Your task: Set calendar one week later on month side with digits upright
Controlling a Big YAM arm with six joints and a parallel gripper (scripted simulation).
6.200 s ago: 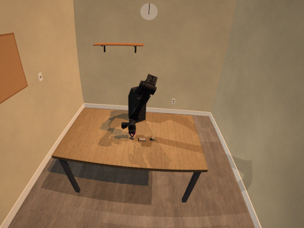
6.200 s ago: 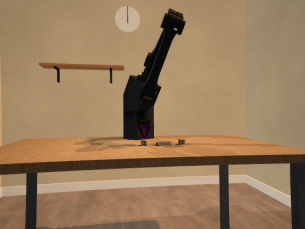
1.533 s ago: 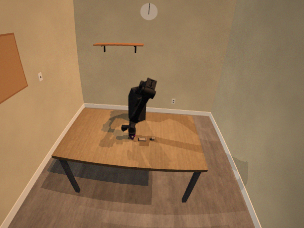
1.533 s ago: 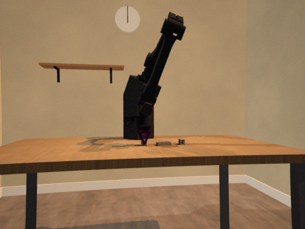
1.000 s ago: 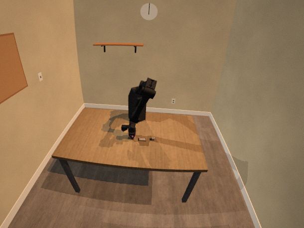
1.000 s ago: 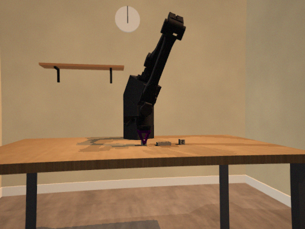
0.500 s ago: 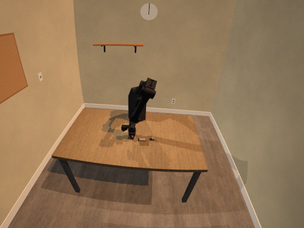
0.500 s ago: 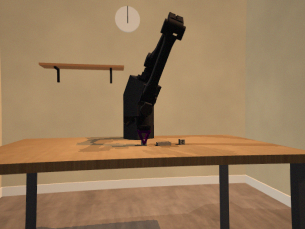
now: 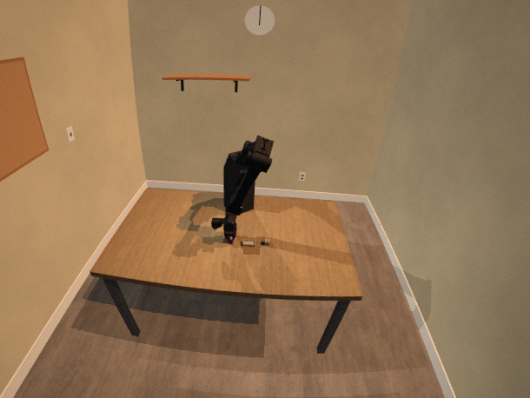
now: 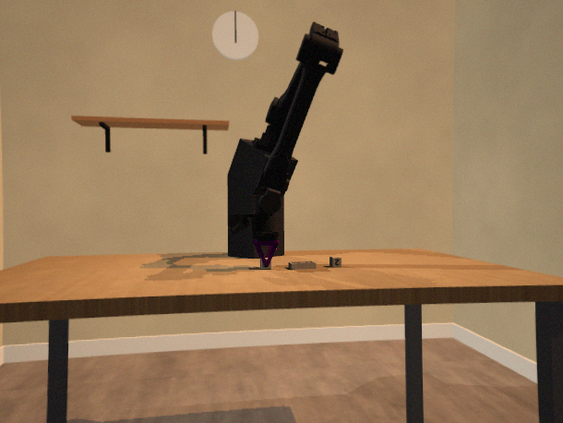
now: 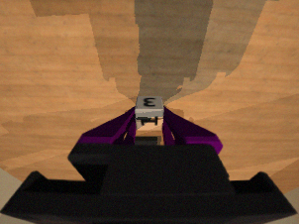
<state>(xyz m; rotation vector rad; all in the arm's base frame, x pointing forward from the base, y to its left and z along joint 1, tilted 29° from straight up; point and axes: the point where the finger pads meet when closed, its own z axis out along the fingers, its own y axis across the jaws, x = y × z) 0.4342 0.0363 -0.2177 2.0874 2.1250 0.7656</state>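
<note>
Right now the tray is 11 cm to the left of my hand and 1 cm below it.
</note>
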